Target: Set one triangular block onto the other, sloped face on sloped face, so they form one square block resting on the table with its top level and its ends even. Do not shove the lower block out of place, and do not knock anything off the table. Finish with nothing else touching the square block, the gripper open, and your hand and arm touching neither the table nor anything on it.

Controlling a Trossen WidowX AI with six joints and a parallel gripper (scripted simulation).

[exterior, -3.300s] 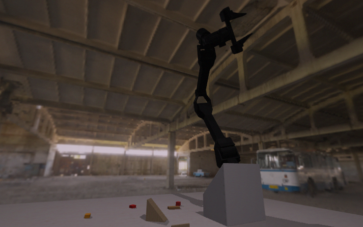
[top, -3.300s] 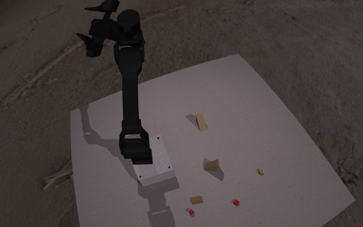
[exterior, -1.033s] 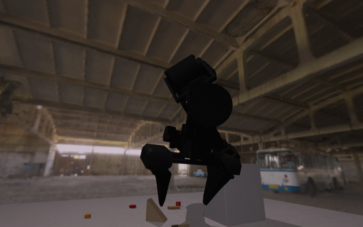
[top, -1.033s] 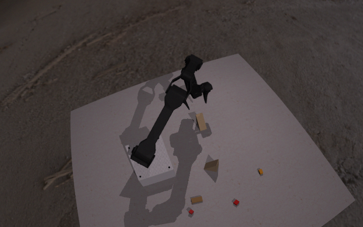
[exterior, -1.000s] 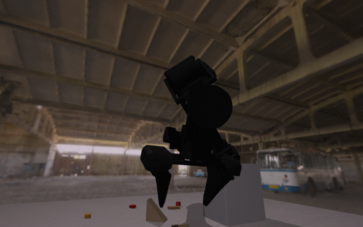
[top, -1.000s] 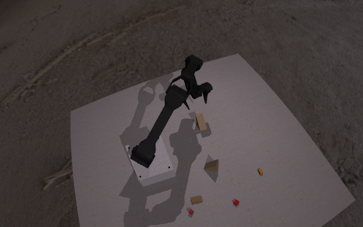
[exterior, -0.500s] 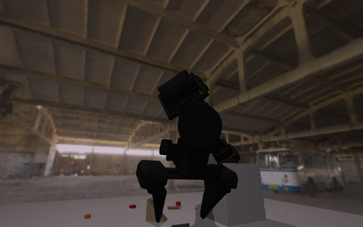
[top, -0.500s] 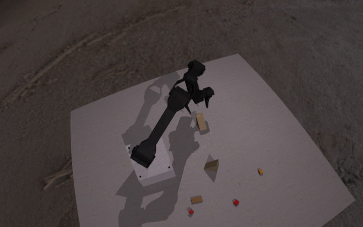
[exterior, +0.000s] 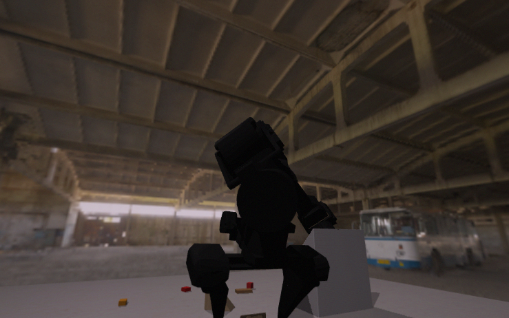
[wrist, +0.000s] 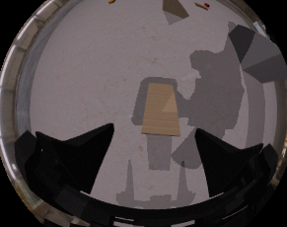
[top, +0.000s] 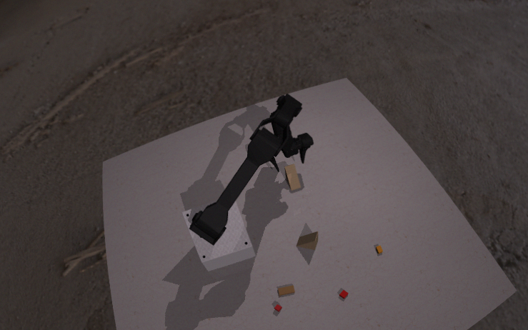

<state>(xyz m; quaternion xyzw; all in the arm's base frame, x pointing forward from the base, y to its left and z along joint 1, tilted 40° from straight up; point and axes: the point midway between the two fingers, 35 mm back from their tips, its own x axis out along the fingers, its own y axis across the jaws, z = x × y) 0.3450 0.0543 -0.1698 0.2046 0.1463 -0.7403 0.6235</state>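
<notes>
Right now the tan triangular block is 1 cm behind my gripper tip, 1 cm to the right of it and 3 cm below it. Also, from my gripper tip: orange cube (9 cm ahead, 43 cm to the right, 5 cm below); flat tan block (23 cm behind, 39 cm to the right, 5 cm below).
</notes>
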